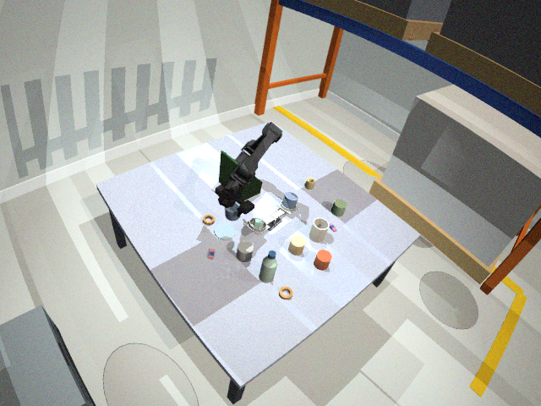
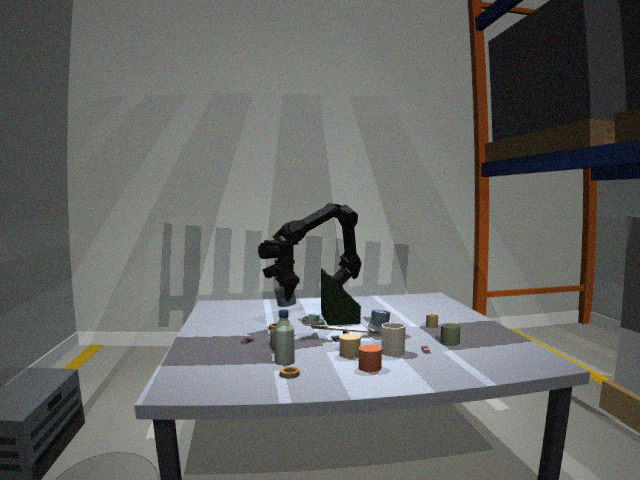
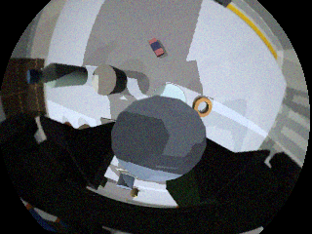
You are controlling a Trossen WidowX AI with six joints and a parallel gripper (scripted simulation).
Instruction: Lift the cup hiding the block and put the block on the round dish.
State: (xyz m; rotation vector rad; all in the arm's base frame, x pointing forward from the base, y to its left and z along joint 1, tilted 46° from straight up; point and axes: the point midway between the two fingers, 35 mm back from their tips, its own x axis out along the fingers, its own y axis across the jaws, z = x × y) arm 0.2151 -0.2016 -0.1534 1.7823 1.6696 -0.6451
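The pale blue round dish is 2 cm behind my gripper tip, 1 cm to the right of it and 14 cm below it. Also, from my gripper tip: bottle (28 cm ahead, 5 cm to the right, 3 cm below); then small balance (8 cm ahead, 21 cm to the left, 12 cm below); then grey cylinder (13 cm ahead, 6 cm to the right, 11 cm below).
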